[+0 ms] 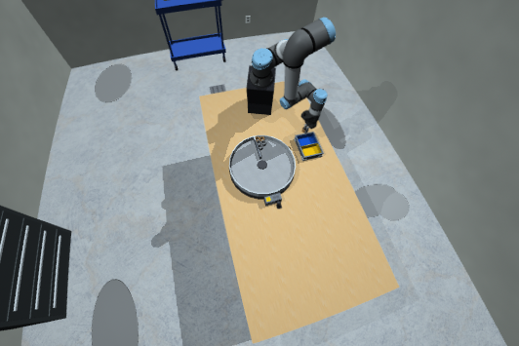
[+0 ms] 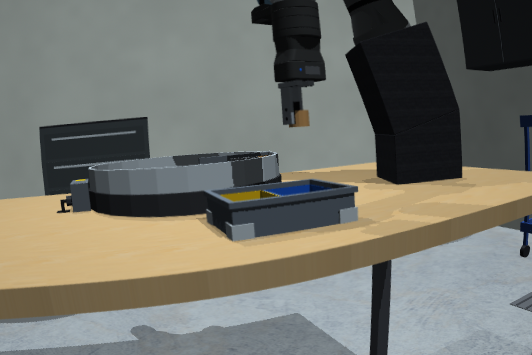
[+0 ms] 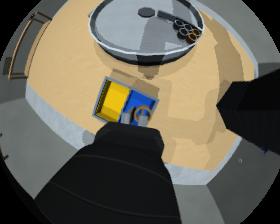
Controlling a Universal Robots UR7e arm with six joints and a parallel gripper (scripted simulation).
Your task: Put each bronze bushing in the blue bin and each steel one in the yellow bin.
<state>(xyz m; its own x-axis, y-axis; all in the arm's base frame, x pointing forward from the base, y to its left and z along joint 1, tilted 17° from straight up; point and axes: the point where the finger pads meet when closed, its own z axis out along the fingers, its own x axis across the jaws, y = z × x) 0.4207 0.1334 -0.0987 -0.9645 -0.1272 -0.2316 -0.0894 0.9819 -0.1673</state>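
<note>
The grey two-part tray is 50 mm ahead of my hand, 20 mm to the left of it and 140 mm below it. Round my hand: round grey turntable 60 mm ahead, 350 mm to the right, 110 mm below.
</note>
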